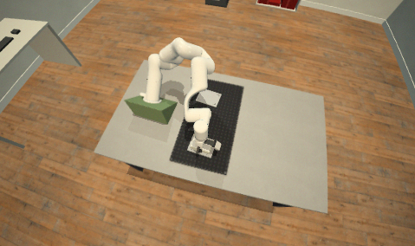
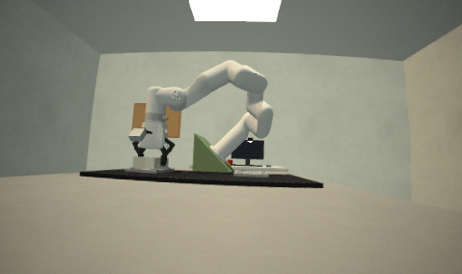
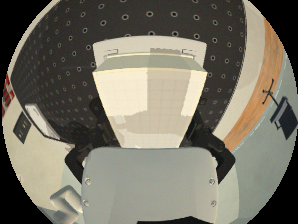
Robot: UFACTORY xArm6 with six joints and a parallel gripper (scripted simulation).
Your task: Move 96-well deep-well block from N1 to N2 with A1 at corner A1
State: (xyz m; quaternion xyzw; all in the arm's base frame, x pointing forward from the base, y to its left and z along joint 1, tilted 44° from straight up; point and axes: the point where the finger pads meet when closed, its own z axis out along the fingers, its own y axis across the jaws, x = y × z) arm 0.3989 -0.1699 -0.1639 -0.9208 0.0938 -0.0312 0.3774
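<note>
Right now the deep-well block is right at my hand.
</note>
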